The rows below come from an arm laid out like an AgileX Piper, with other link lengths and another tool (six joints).
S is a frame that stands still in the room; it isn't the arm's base.
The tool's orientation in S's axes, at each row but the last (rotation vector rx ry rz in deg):
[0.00, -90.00, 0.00]
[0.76, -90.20, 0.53]
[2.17, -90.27, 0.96]
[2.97, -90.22, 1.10]
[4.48, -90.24, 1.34]
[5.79, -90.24, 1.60]
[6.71, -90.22, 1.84]
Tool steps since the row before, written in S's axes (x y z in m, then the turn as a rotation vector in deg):
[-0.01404, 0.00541, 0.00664, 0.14, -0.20, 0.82]
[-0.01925, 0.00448, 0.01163, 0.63, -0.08, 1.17]
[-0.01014, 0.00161, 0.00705, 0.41, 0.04, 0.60]
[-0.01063, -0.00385, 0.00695, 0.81, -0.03, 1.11]
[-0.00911, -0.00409, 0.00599, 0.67, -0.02, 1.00]
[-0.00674, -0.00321, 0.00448, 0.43, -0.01, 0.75]
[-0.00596, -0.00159, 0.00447, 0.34, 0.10, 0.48]
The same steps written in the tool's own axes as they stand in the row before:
[0.00664, 0.00541, 0.01404, 0.82, -0.20, -0.14]
[0.01169, 0.00478, 0.01914, 1.17, -0.09, -0.63]
[0.00707, 0.00206, 0.01004, 0.60, 0.03, -0.41]
[0.00707, -0.00322, 0.01076, 1.11, -0.04, -0.81]
[0.00616, -0.00328, 0.00932, 1.00, -0.03, -0.67]
[0.00465, -0.00244, 0.00695, 0.75, -0.01, -0.43]
[0.00457, -0.00077, 0.00605, 0.47, 0.09, -0.35]

